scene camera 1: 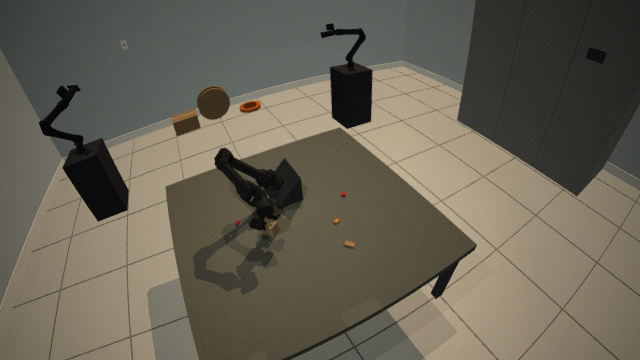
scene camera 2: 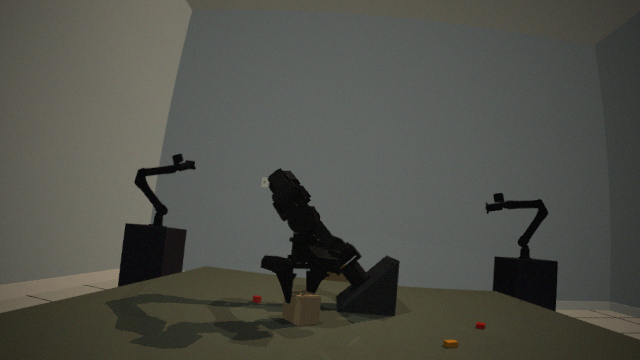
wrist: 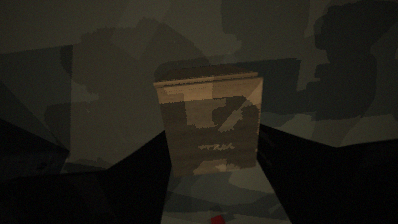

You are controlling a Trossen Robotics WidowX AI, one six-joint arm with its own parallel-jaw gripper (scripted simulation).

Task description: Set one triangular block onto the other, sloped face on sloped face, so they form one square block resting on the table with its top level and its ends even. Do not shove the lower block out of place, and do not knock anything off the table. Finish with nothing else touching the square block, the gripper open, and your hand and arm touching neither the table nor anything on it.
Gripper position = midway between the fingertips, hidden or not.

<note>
My gripper point(scene camera 2: 298, 302) carries a triangular block point(wrist: 211, 127).
My gripper shows as well in the wrist view point(wrist: 209, 129).
</note>
